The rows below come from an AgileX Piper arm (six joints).
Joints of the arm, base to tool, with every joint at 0 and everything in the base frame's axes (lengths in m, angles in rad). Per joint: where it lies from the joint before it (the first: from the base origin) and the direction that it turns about. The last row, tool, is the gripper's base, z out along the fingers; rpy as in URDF.
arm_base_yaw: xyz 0 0 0.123 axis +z
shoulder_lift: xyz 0 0 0 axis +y
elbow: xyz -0.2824 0 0.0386 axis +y
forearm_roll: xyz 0.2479 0 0.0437 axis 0.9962 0 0.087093
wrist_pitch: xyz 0 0 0 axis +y
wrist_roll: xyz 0.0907 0 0.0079 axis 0.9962 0 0.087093
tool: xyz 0 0 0 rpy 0 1.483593 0
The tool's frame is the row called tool.
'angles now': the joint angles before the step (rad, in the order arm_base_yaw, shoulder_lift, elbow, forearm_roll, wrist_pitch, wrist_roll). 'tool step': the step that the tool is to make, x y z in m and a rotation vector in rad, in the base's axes. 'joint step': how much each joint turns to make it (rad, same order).
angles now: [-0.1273, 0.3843, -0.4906, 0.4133, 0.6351, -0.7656]
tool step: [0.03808, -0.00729, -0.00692, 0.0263, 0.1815, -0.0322]
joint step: [-0.0001, 0.2217, -0.0451, -0.0445, -0.0059, 0.0547]
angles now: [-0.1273, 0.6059, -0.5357, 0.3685, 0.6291, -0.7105]
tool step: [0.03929, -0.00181, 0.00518, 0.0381, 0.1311, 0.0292]
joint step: [0.0000, 0.2138, -0.1106, 0.0407, 0.0406, -0.0259]
